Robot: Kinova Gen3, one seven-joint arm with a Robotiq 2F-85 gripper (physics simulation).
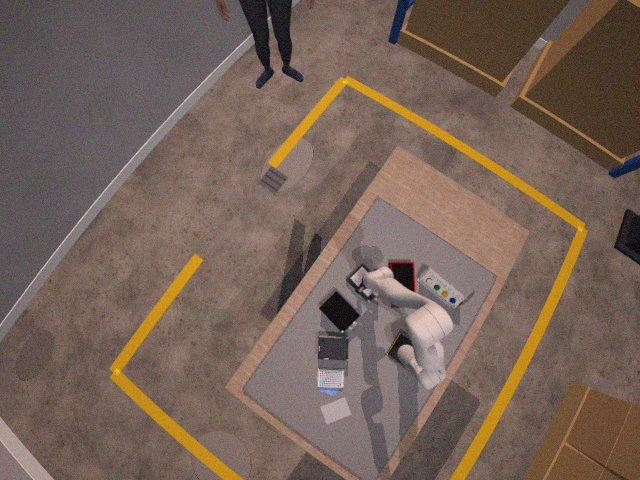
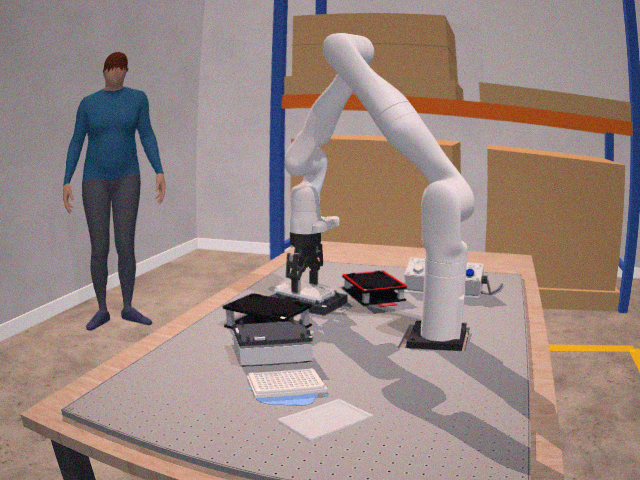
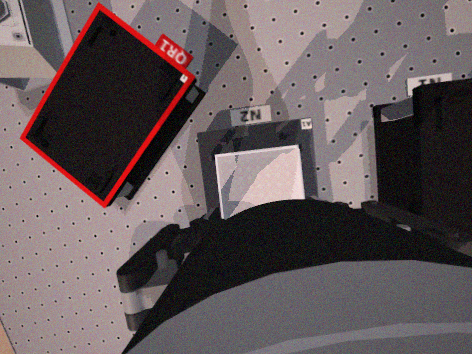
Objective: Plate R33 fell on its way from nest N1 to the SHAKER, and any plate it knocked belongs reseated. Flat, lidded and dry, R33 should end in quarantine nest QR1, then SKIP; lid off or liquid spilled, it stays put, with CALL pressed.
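Pixels of known places: gripper, fingertip midpoint: (image 2: 305, 289); arm's base, origin of the base link: (image 1: 406, 354) (image 2: 440, 333).
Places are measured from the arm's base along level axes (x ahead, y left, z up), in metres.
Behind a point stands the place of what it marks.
A white plate with open wells, taken as R33 (image 1: 330, 378) @(x 0.252, y 0.299, z -0.001 m) (image 2: 286, 381) @(x 0.247, y 0.304, z -0.002 m), lies on the table beside a blue liquid patch (image 1: 328, 392) @(x 0.221, y 0.363, z -0.014 m) (image 2: 289, 399) @(x 0.226, y 0.352, z -0.014 m). A clear lid (image 1: 336, 410) @(x 0.144, y 0.410, z -0.008 m) (image 2: 325, 419) @(x 0.144, y 0.420, z -0.008 m) lies apart from it. The grey SHAKER (image 1: 332, 348) @(x 0.327, y 0.168, z 0.039 m) (image 2: 273, 353) @(x 0.303, y 0.213, z 0.011 m) and black raised N1 (image 1: 339, 310) @(x 0.395, y 0.000, z 0.037 m) (image 2: 266, 306) @(x 0.388, y 0.015, z 0.037 m) stand behind. A pale lidded plate (image 2: 289, 290) @(x 0.391, y -0.154, z 0.026 m) (image 3: 262, 175) @(x 0.327, y -0.176, z 0.022 m) sits off-centre on dark nest N2 (image 2: 330, 305) @(x 0.283, y -0.136, z 0.003 m) (image 3: 207, 150) @(x 0.284, y -0.222, z 0.006 m), leaving a wide strip bare at its label end. My gripper (image 2: 304, 285) @(x 0.361, y -0.188, z 0.022 m) is open and low over this plate, fingertips near its edges; contact is unclear. Red-rimmed QR1 (image 1: 402, 275) @(x 0.220, y -0.317, z 0.024 m) (image 2: 374, 280) @(x 0.209, y -0.305, z 0.024 m) (image 3: 107, 105) @(x 0.210, y -0.299, z 0.024 m) holds no plate.
The button box (image 1: 440, 287) @(x 0.041, y -0.359, z 0.057 m) (image 2: 414, 283) @(x 0.107, y -0.354, z 0.008 m) stands beyond QR1; its button labels are unreadable. The arm's base (image 2: 437, 341) @(x 0.003, y 0.050, z -0.001 m) stands at the table's right side. A person (image 1: 273, 36) (image 2: 113, 139) stands on the floor beyond the table, outside the yellow line (image 1: 465, 149).
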